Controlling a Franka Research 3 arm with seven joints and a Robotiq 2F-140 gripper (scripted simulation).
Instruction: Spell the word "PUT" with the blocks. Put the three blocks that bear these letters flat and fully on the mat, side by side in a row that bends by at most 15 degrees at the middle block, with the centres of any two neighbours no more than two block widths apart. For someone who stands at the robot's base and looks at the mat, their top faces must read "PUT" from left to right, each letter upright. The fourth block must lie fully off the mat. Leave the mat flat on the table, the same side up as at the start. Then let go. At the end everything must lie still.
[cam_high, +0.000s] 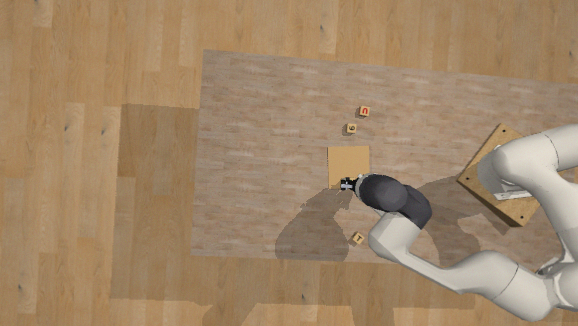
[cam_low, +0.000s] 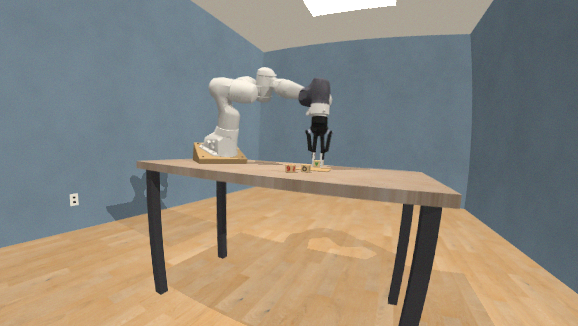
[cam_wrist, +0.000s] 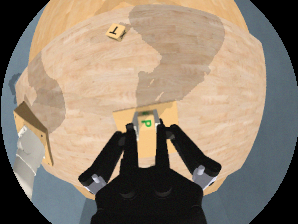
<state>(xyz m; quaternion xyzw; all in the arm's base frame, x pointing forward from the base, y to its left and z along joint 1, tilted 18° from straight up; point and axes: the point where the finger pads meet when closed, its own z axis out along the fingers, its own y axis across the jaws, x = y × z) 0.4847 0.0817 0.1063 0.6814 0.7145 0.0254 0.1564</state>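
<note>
My hand is 2 cm above the green P block. From my hand the other things lie so: T block (4 cm behind, 18 cm to the left, 3 cm below); block marked 6 (1 cm ahead, 18 cm to the right, 3 cm below); tan mat (5 cm to the right, 4 cm below).
</note>
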